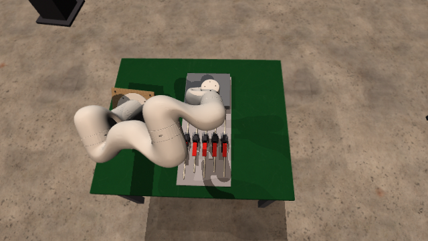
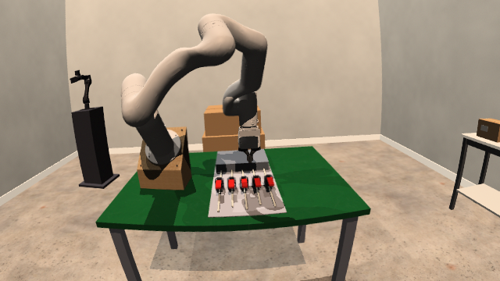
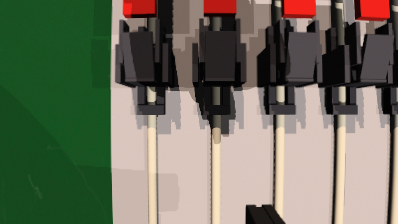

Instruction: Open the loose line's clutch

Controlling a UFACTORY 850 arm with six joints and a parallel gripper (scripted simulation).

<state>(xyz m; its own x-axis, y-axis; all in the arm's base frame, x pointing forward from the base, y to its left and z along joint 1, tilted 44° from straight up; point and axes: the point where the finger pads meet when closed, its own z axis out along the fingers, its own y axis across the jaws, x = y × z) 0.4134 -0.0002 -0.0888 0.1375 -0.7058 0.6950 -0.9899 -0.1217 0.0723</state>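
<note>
My hand is 250 mm to the left of the pale plate and 110 mm above it.
</note>
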